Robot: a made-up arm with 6 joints. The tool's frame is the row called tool. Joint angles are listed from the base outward.
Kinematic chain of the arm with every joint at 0, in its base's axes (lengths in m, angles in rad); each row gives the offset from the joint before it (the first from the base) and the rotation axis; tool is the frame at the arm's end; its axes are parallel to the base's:
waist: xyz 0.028 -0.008 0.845 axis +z
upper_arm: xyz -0.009 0.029 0.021 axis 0 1 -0.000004
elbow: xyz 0.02 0.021 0.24 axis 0 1 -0.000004
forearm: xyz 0.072 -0.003 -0.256 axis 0 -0.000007 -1
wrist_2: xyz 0.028 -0.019 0.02 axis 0 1 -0.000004
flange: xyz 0.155 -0.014 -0.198 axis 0 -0.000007 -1
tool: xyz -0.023 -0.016 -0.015
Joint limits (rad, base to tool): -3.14..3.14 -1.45..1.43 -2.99..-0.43 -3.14..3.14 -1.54..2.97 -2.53..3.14
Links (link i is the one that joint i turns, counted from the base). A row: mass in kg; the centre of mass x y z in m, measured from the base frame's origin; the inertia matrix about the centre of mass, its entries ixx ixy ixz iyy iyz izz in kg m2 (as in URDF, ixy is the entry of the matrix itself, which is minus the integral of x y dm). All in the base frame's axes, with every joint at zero. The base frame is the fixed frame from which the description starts. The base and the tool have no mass.
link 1: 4.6; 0.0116 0.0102 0.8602; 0.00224 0 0 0.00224 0 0.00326
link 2: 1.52; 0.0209 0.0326 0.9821; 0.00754 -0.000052 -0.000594 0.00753 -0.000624 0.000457
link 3: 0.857; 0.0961 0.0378 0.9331; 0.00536 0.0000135 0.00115 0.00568 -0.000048 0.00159
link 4: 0.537; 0.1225 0.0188 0.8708; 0.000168 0 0 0.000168 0 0.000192
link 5: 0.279; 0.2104 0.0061 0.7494; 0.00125 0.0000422 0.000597 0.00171 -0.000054 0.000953
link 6: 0.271; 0.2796 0.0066 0.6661; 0.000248 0 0 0.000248 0 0.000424
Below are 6 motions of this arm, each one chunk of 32 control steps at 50 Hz.
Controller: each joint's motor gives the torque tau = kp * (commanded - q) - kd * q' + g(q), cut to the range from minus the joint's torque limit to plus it. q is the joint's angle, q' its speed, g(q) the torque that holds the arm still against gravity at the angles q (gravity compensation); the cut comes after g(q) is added. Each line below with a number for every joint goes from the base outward.
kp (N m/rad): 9.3 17 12 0.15 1.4 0.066
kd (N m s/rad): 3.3 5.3 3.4 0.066 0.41 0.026
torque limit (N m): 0.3 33 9 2.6 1.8 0.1
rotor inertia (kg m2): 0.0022 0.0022 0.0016 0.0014 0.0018 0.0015
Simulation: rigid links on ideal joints. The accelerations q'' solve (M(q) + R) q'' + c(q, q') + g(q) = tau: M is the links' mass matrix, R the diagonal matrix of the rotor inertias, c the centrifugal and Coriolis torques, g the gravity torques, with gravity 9.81 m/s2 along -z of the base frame. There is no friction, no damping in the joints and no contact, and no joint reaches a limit. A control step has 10 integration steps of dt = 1/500 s. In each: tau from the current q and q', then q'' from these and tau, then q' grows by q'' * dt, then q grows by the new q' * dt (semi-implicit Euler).
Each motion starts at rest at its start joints. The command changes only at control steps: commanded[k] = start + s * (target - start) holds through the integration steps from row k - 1 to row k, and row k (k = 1, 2, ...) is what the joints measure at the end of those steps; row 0 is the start. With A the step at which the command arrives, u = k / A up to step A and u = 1 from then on. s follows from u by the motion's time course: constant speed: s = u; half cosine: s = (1 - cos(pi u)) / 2; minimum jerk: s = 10 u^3 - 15 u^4 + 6 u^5; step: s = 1 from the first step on.
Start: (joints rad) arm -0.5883 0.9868 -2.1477 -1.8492 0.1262 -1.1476
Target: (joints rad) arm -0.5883 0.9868 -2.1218 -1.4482 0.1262 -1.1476
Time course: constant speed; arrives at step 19
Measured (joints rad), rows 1 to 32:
1: -0.5883 0.9868 -2.1476 -1.8490 0.1262 -1.1476
2: -0.5883 0.9867 -2.1475 -1.8485 0.1262 -1.1477
3: -0.5883 0.9867 -2.1472 -1.8476 0.1262 -1.1478
4: -0.5883 0.9867 -2.1469 -1.8462 0.1261 -1.1480
5: -0.5883 0.9866 -2.1464 -1.8442 0.1260 -1.1482
6: -0.5882 0.9866 -2.1459 -1.8417 0.1259 -1.1484
7: -0.5882 0.9866 -2.1454 -1.8386 0.1258 -1.1486
8: -0.5882 0.9867 -2.1447 -1.8348 0.1257 -1.1489
9: -0.5881 0.9867 -2.1440 -1.8305 0.1256 -1.1491
10: -0.5881 0.9867 -2.1432 -1.8255 0.1254 -1.1494
11: -0.5880 0.9868 -2.1424 -1.8199 0.1252 -1.1497
12: -0.5879 0.9869 -2.1415 -1.8138 0.1251 -1.1500
13: -0.5879 0.9869 -2.1406 -1.8070 0.1249 -1.1503
14: -0.5878 0.9870 -2.1397 -1.7996 0.1247 -1.1506
15: -0.5877 0.9871 -2.1387 -1.7917 0.1245 -1.1508
16: -0.5876 0.9872 -2.1376 -1.7833 0.1243 -1.1511
17: -0.5875 0.9873 -2.1366 -1.7742 0.1241 -1.1514
18: -0.5874 0.9874 -2.1355 -1.7647 0.1239 -1.1516
19: -0.5873 0.9875 -2.1344 -1.7546 0.1237 -1.1519
20: -0.5872 0.9876 -2.1334 -1.7442 0.1235 -1.1521
21: -0.5871 0.9878 -2.1324 -1.7337 0.1233 -1.1522
22: -0.5870 0.9879 -2.1315 -1.7230 0.1232 -1.1523
23: -0.5869 0.9880 -2.1306 -1.7125 0.1231 -1.1524
24: -0.5868 0.9881 -2.1299 -1.7020 0.1230 -1.1524
25: -0.5868 0.9882 -2.1292 -1.6916 0.1229 -1.1523
26: -0.5867 0.9883 -2.1285 -1.6814 0.1229 -1.1522
27: -0.5867 0.9883 -2.1280 -1.6714 0.1229 -1.1521
28: -0.5866 0.9884 -2.1275 -1.6616 0.1229 -1.1519
29: -0.5866 0.9884 -2.1270 -1.6520 0.1229 -1.1518
30: -0.5866 0.9884 -2.1266 -1.6427 0.1230 -1.1516
31: -0.5866 0.9883 -2.1262 -1.6336 0.1231 -1.1514
32: -0.5866 0.9883 -2.1259 -1.6247 0.1232 -1.1512

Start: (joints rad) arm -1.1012 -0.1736 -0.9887 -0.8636 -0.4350 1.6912
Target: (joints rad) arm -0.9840 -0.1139 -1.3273 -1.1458 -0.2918 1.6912
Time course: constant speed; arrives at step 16
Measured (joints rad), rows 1 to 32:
1: -1.1010 -0.1733 -0.9894 -0.8638 -0.4344 1.6912
2: -1.1005 -0.1726 -0.9912 -0.8644 -0.4328 1.6911
3: -1.0997 -0.1716 -0.9941 -0.8656 -0.4302 1.6909
4: -1.0987 -0.1702 -0.9983 -0.8674 -0.4267 1.6906
5: -1.0974 -0.1686 -1.0035 -0.8697 -0.4223 1.6902
6: -1.0958 -0.1668 -1.0098 -0.8726 -0.4174 1.6897
7: -1.0939 -0.1648 -1.0172 -0.8761 -0.4118 1.6890
8: -1.0918 -0.1626 -1.0254 -0.8802 -0.4059 1.6883
9: -1.0894 -0.1603 -1.0346 -0.8847 -0.3995 1.6875
10: -1.0868 -0.1579 -1.0446 -0.8898 -0.3929 1.6866
11: -1.0840 -0.1554 -1.0555 -0.8954 -0.3861 1.6857
12: -1.0809 -0.1528 -1.0670 -0.9015 -0.3791 1.6847
13: -1.0775 -0.1502 -1.0793 -0.9081 -0.3720 1.6838
14: -1.0740 -0.1475 -1.0923 -0.9151 -0.3648 1.6829
15: -1.0702 -0.1447 -1.1058 -0.9226 -0.3576 1.6820
16: -1.0662 -0.1419 -1.1200 -0.9305 -0.3503 1.6812
17: -1.0622 -0.1393 -1.1339 -0.9386 -0.3437 1.6804
18: -1.0583 -0.1372 -1.1472 -0.9464 -0.3380 1.6798
19: -1.0545 -0.1354 -1.1598 -0.9539 -0.3333 1.6793
20: -1.0508 -0.1339 -1.1717 -0.9611 -0.3296 1.6789
21: -1.0472 -0.1326 -1.1828 -0.9679 -0.3266 1.6787
22: -1.0436 -0.1315 -1.1933 -0.9742 -0.3242 1.6787
23: -1.0402 -0.1307 -1.2031 -0.9802 -0.3225 1.6789
24: -1.0369 -0.1299 -1.2123 -0.9859 -0.3212 1.6793
25: -1.0337 -0.1293 -1.2209 -0.9912 -0.3203 1.6798
26: -1.0307 -0.1288 -1.2290 -0.9961 -0.3196 1.6805
27: -1.0277 -0.1284 -1.2365 -1.0008 -0.3192 1.6813
28: -1.0249 -0.1280 -1.2435 -1.0053 -0.3190 1.6823
29: -1.0223 -0.1277 -1.2500 -1.0094 -0.3189 1.6833
30: -1.0197 -0.1274 -1.2561 -1.0134 -0.3190 1.6844
31: -1.0173 -0.1272 -1.2618 -1.0171 -0.3190 1.6855
32: -1.0150 -0.1270 -1.2670 -1.0207 -0.3191 1.6867

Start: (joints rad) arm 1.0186 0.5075 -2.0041 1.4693 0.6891 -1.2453
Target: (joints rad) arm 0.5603 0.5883 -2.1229 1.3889 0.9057 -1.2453
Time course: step
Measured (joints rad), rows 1 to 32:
1: 1.0178 0.5110 -2.0103 1.4683 0.6938 -1.2454
2: 1.0158 0.5156 -2.0182 1.4658 0.7039 -1.2459
3: 1.0130 0.5199 -2.0258 1.4631 0.7167 -1.2465
4: 1.0096 0.5240 -2.0328 1.4612 0.7305 -1.2471
5: 1.0059 0.5278 -2.0394 1.4601 0.7445 -1.2474
6: 1.0017 0.5313 -2.0454 1.4598 0.7582 -1.2475
7: 0.9974 0.5347 -2.0510 1.4602 0.7713 -1.2473
8: 0.9928 0.5379 -2.0562 1.4611 0.7838 -1.2468
9: 0.9879 0.5409 -2.0610 1.4623 0.7955 -1.2461
10: 0.9829 0.5437 -2.0654 1.4638 0.8064 -1.2453
11: 0.9777 0.5464 -2.0695 1.4653 0.8166 -1.2442
12: 0.9722 0.5489 -2.0733 1.4670 0.8261 -1.2431
13: 0.9665 0.5513 -2.0768 1.4686 0.8349 -1.2419
14: 0.9607 0.5536 -2.0800 1.4702 0.8430 -1.2407
15: 0.9546 0.5557 -2.0830 1.4717 0.8506 -1.2394
16: 0.9482 0.5578 -2.0858 1.4732 0.8576 -1.2382
17: 0.9417 0.5597 -2.0883 1.4746 0.8641 -1.2370
18: 0.9349 0.5615 -2.0907 1.4759 0.8701 -1.2359
19: 0.9278 0.5632 -2.0929 1.4771 0.8756 -1.2348
20: 0.9205 0.5649 -2.0950 1.4782 0.8807 -1.2338
21: 0.9130 0.5664 -2.0968 1.4792 0.8854 -1.2329
22: 0.9052 0.5678 -2.0986 1.4801 0.8897 -1.2320
23: 0.8971 0.5692 -2.1002 1.4809 0.8937 -1.2312
24: 0.8888 0.5705 -2.1017 1.4817 0.8974 -1.2305
25: 0.8802 0.5717 -2.1031 1.4824 0.9008 -1.2299
26: 0.8713 0.5728 -2.1045 1.4830 0.9040 -1.2293
27: 0.8621 0.5739 -2.1057 1.4836 0.9068 -1.2289
28: 0.8527 0.5749 -2.1068 1.4841 0.9095 -1.2285
29: 0.8430 0.5759 -2.1078 1.4845 0.9119 -1.2281
30: 0.8330 0.5768 -2.1088 1.4849 0.9141 -1.2279
31: 0.8227 0.5777 -2.1097 1.4853 0.9162 -1.2277
32: 0.8121 0.5785 -2.1106 1.4856 0.9181 -1.2275

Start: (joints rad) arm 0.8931 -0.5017 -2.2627 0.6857 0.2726 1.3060
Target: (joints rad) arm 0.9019 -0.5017 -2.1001 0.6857 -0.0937 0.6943
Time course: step
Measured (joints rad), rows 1 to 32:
1: 0.8934 -0.5046 -2.2539 0.6769 0.2632 1.3026
2: 0.8941 -0.5064 -2.2445 0.6668 0.2469 1.2917
3: 0.8947 -0.5074 -2.2354 0.6576 0.2273 1.2756
4: 0.8952 -0.5078 -2.2268 0.6501 0.2065 1.2560
5: 0.8956 -0.5080 -2.2187 0.6442 0.1855 1.2342
6: 0.8959 -0.5080 -2.2110 0.6398 0.1651 1.2110
7: 0.8962 -0.5078 -2.2038 0.6367 0.1457 1.1873
8: 0.8965 -0.5076 -2.1970 0.6348 0.1275 1.1634
9: 0.8967 -0.5073 -2.1906 0.6338 0.1105 1.1397
10: 0.8969 -0.5070 -2.1845 0.6337 0.0948 1.1164
11: 0.8971 -0.5067 -2.1789 0.6342 0.0802 1.0937
12: 0.8973 -0.5063 -2.1736 0.6352 0.0668 1.0717
13: 0.8975 -0.5060 -2.1686 0.6368 0.0545 1.0505
14: 0.8977 -0.5056 -2.1639 0.6387 0.0432 1.0301
15: 0.8979 -0.5053 -2.1595 0.6410 0.0328 1.0106
16: 0.8981 -0.5049 -2.1554 0.6436 0.0233 0.9920
17: 0.8983 -0.5045 -2.1515 0.6464 0.0145 0.9743
18: 0.8984 -0.5042 -2.1479 0.6494 0.0065 0.9575
19: 0.8986 -0.5038 -2.1445 0.6525 -0.0009 0.9415
20: 0.8988 -0.5035 -2.1413 0.6558 -0.0077 0.9263
21: 0.8989 -0.5031 -2.1383 0.6591 -0.0139 0.9120
22: 0.8991 -0.5028 -2.1355 0.6625 -0.0197 0.8984
23: 0.8992 -0.5025 -2.1329 0.6660 -0.0249 0.8856
24: 0.8993 -0.5022 -2.1304 0.6695 -0.0298 0.8735
25: 0.8995 -0.5019 -2.1281 0.6730 -0.0342 0.8621
26: 0.8996 -0.5016 -2.1260 0.6765 -0.0383 0.8513
27: 0.8997 -0.5014 -2.1240 0.6799 -0.0421 0.8412
28: 0.8999 -0.5011 -2.1221 0.6833 -0.0456 0.8317
29: 0.9000 -0.5009 -2.1204 0.6866 -0.0488 0.8227
30: 0.9001 -0.5007 -2.1188 0.6899 -0.0518 0.8143
31: 0.9002 -0.5005 -2.1173 0.6930 -0.0545 0.8064
32: 0.9003 -0.5003 -2.1158 0.6961 -0.0571 0.7989

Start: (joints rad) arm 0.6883 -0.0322 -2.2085 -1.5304 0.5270 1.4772
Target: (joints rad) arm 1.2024 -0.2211 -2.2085 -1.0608 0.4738 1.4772
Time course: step
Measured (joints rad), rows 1 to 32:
1: 0.6874 -0.0361 -2.2030 -1.5267 0.5253 1.4772
2: 0.6871 -0.0412 -2.1978 -1.5230 0.5239 1.4773
3: 0.6875 -0.0469 -2.1936 -1.5187 0.5232 1.4771
4: 0.6891 -0.0529 -2.1904 -1.5132 0.5229 1.4765
5: 0.6919 -0.0593 -2.1880 -1.5061 0.5231 1.4754
6: 0.6960 -0.0658 -2.1862 -1.4972 0.5237 1.4739
7: 0.7017 -0.0724 -2.1851 -1.4865 0.5247 1.4720
8: 0.7091 -0.0790 -2.1845 -1.4741 0.5260 1.4698
9: 0.7183 -0.0857 -2.1844 -1.4601 0.5276 1.4673
10: 0.7295 -0.0922 -2.1845 -1.4449 0.5294 1.4646
11: 0.7429 -0.0987 -2.1850 -1.4286 0.5313 1.4619
12: 0.7585 -0.1050 -2.1857 -1.4114 0.5334 1.4591
13: 0.7766 -0.1111 -2.1865 -1.3936 0.5355 1.4563
14: 0.7973 -0.1170 -2.1875 -1.3755 0.5375 1.4536
15: 0.8191 -0.1229 -2.1884 -1.3580 0.5381 1.4513
16: 0.8403 -0.1287 -2.1894 -1.3426 0.5363 1.4501
17: 0.8606 -0.1345 -2.1906 -1.3292 0.5324 1.4499
18: 0.8800 -0.1402 -2.1920 -1.3176 0.5273 1.4506
19: 0.8985 -0.1457 -2.1934 -1.3076 0.5212 1.4523
20: 0.9161 -0.1511 -2.1950 -1.2989 0.5145 1.4546
21: 0.9328 -0.1563 -2.1966 -1.2910 0.5076 1.4574
22: 0.9487 -0.1614 -2.1982 -1.2839 0.5006 1.4606
23: 0.9637 -0.1662 -2.1998 -1.2772 0.4938 1.4641
24: 0.9778 -0.1709 -2.2015 -1.2709 0.4872 1.4677
25: 0.9912 -0.1754 -2.2031 -1.2647 0.4809 1.4714
26: 1.0038 -0.1796 -2.2046 -1.2585 0.4751 1.4750
27: 1.0157 -0.1837 -2.2061 -1.2522 0.4697 1.4785
28: 1.0269 -0.1876 -2.2076 -1.2459 0.4648 1.4818
29: 1.0375 -0.1912 -2.2090 -1.2395 0.4603 1.4850
30: 1.0474 -0.1946 -2.2103 -1.2329 0.4564 1.4879
31: 1.0567 -0.1979 -2.2115 -1.2262 0.4529 1.4906
32: 1.0655 -0.2009 -2.2126 -1.2194 0.4498 1.4931

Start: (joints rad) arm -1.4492 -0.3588 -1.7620 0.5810 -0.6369 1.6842
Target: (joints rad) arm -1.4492 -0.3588 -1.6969 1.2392 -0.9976 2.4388
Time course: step
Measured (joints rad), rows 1 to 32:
1: -1.4484 -0.3593 -1.7588 0.5797 -0.6436 1.6889
2: -1.4475 -0.3594 -1.7545 0.5784 -0.6569 1.7002
3: -1.4471 -0.3591 -1.7502 0.5782 -0.6732 1.7168
4: -1.4470 -0.3586 -1.7462 0.5792 -0.6908 1.7373
5: -1.4470 -0.3581 -1.7425 0.5815 -0.7088 1.7608
6: -1.4471 -0.3577 -1.7391 0.5852 -0.7267 1.7863
7: -1.4473 -0.3574 -1.7360 0.5902 -0.7441 1.8133
8: -1.4475 -0.3572 -1.7332 0.5964 -0.7609 1.8410
9: -1.4477 -0.3571 -1.7307 0.6038 -0.7770 1.8692
10: -1.4479 -0.3571 -1.7285 0.6122 -0.7924 1.8973
11: -1.4481 -0.3572 -1.7264 0.6216 -0.8070 1.9251
12: -1.4483 -0.3573 -1.7246 0.6318 -0.8208 1.9524
13: -1.4486 -0.3576 -1.7229 0.6428 -0.8339 1.9790
14: -1.4488 -0.3578 -1.7214 0.6546 -0.8462 2.0048
15: -1.4490 -0.3581 -1.7200 0.6670 -0.8579 2.0297
16: -1.4492 -0.3585 -1.7188 0.6800 -0.8688 2.0537
17: -1.4494 -0.3588 -1.7176 0.6936 -0.8791 2.0767
18: -1.4495 -0.3592 -1.7166 0.7076 -0.8887 2.0987
19: -1.4497 -0.3595 -1.7156 0.7221 -0.8977 2.1196
20: -1.4498 -0.3599 -1.7147 0.7369 -0.9061 2.1396
21: -1.4500 -0.3602 -1.7139 0.7521 -0.9139 2.1586
22: -1.4501 -0.3605 -1.7131 0.7675 -0.9211 2.1765
23: -1.4502 -0.3608 -1.7123 0.7832 -0.9279 2.1936
24: -1.4503 -0.3611 -1.7116 0.7991 -0.9342 2.2097
25: -1.4504 -0.3613 -1.7110 0.8151 -0.9399 2.2249
26: -1.4505 -0.3615 -1.7103 0.8313 -0.9453 2.2392
27: -1.4506 -0.3617 -1.7097 0.8475 -0.9502 2.2528
28: -1.4507 -0.3619 -1.7091 0.8639 -0.9547 2.2655
29: -1.4507 -0.3620 -1.7085 0.8802 -0.9588 2.2775
30: -1.4508 -0.3620 -1.7080 0.8965 -0.9626 2.2888
31: -1.4508 -0.3621 -1.7074 0.9128 -0.9661 2.2995
32: -1.4508 -0.3621 -1.7069 0.9291 -0.9692 2.3094

